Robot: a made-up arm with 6 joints. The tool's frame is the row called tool.
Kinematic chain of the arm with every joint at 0, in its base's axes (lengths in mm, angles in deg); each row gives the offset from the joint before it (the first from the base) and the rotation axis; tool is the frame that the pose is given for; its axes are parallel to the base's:
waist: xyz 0 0 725 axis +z
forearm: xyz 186 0 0 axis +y
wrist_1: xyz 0 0 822 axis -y
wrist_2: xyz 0 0 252 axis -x
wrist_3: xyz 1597 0 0 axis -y
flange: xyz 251 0 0 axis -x
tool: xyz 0 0 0
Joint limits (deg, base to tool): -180..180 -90..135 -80.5..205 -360..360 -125..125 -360..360
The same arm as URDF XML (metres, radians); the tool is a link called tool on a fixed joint. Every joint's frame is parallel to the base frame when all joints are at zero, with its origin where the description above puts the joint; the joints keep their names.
<robot name="arm">
<joint name="tool_fixed" type="fixed"><parent link="link6"/><child link="tool"/><origin xyz="0 0 0" rpy="0 0 0"/></joint>
<joint name="flange" type="revolute"><parent link="link5"/><child link="link6"/><origin xyz="0.251 0 0" rpy="0 0 0"/><axis xyz="-1 0 0"/><limit lower="-6.2832" upper="6.2832"/></joint>
<joint name="wrist_3" type="revolute"><parent link="link4"/><child link="link5"/><origin xyz="1.597 0 0" rpy="0 0 0"/><axis xyz="0 -1 0"/><limit lower="-2.1817" upper="2.1817"/></joint>
<joint name="wrist_2" type="revolute"><parent link="link3"/><child link="link4"/><origin xyz="0 0 0.252" rpy="0 0 0"/><axis xyz="-1 0 0"/><limit lower="-6.2832" upper="6.2832"/></joint>
<joint name="wrist_1" type="revolute"><parent link="link2"/><child link="link3"/><origin xyz="0 0 0.822" rpy="0 0 0"/><axis xyz="0 -1 0"/><limit lower="-1.405" upper="3.5779"/></joint>
<joint name="forearm" type="revolute"><parent link="link1"/><child link="link2"/><origin xyz="0.186 0 0" rpy="0 0 0"/><axis xyz="0 1 0"/><limit lower="-1.5708" upper="2.3562"/></joint>
<joint name="waist" type="revolute"><parent link="base_link"/><child link="link1"/><origin xyz="0 0 0.725" rpy="0 0 0"/><axis xyz="0 0 1"/><limit lower="-3.1416" upper="3.1416"/></joint>
<link name="base_link"/>
<link name="link1"/>
<link name="link2"/>
<link name="link3"/>
<link name="link4"/>
<link name="link5"/>
<link name="link6"/>
<link name="tool"/>
</robot>

